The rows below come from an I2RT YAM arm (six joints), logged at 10 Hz.
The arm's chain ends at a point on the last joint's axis. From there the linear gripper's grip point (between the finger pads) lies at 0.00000 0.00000 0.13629 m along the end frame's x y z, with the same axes.
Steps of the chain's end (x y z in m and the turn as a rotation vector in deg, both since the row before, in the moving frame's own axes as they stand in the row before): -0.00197, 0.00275, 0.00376, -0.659, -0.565, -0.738; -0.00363, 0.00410, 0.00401, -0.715, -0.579, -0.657; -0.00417, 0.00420, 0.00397, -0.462, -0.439, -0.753; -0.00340, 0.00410, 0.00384, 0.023, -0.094, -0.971; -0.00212, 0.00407, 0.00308, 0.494, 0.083, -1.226
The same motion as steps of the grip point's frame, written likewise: -0.00330, 0.00433, 0.00374, -0.659, -0.565, -0.738; -0.00500, 0.00581, 0.00399, -0.715, -0.579, -0.657; -0.00521, 0.00531, 0.00396, -0.462, -0.439, -0.753; -0.00362, 0.00405, 0.00384, 0.023, -0.094, -0.971; -0.00194, 0.00289, 0.00307, 0.494, 0.083, -1.226
